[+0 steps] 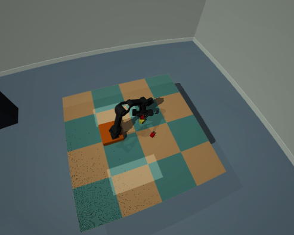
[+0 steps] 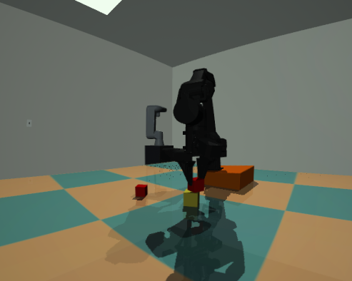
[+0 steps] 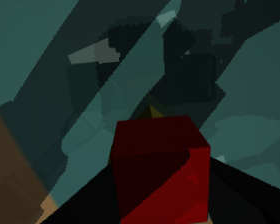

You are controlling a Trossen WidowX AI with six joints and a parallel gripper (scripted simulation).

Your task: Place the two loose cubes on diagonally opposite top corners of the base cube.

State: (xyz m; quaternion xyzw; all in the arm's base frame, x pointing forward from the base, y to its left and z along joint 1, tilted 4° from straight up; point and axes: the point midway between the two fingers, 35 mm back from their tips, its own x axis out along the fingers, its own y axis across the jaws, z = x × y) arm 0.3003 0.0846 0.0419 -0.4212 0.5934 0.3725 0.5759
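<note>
Now: the yellow cube 10 mm behind my gripper tip, 20 mm to the right of it and 40 mm below it.
</note>
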